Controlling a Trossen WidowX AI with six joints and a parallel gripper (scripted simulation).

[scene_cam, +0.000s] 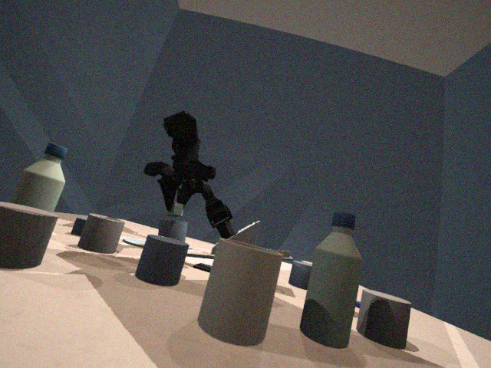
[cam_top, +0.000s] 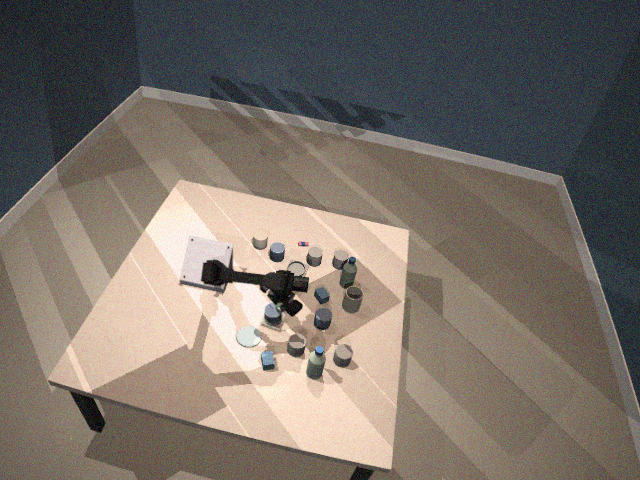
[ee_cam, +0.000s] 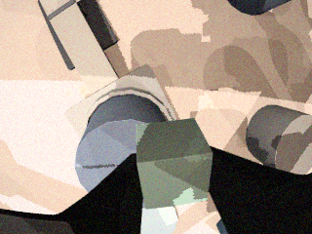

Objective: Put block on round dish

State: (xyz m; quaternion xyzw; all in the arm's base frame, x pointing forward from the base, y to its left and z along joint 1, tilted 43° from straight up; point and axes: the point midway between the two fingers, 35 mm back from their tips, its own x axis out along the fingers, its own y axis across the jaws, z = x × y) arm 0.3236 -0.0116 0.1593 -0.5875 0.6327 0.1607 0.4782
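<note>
Right now my gripper tip is 5 cm above the blue-grey cup, 3 cm past it and 2 cm to the left of it. Also, from my gripper tip: round pale dish: 11 cm below, 10 cm to the right, 9 cm behind; then beige cup: 27 cm ahead, 21 cm to the left, 7 cm below; then pale green block: 1 cm above.
</note>
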